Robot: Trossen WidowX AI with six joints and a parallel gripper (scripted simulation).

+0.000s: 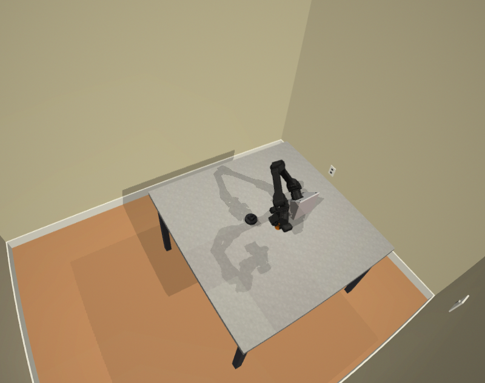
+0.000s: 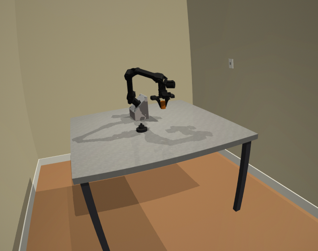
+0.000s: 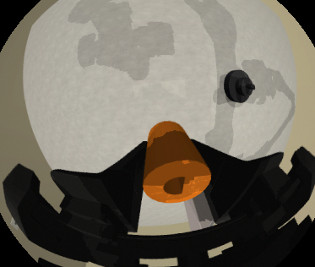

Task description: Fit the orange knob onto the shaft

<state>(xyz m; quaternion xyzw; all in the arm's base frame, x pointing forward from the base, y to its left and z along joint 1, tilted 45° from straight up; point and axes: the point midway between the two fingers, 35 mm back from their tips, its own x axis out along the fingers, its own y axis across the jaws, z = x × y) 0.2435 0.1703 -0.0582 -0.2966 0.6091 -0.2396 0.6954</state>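
Now: gripper tip 80 mm short of the dark round pedestal, 200 mm to the left of it and 110 mm above it. The rest, counted from my gripper tip: orange knob: 20 mm above.
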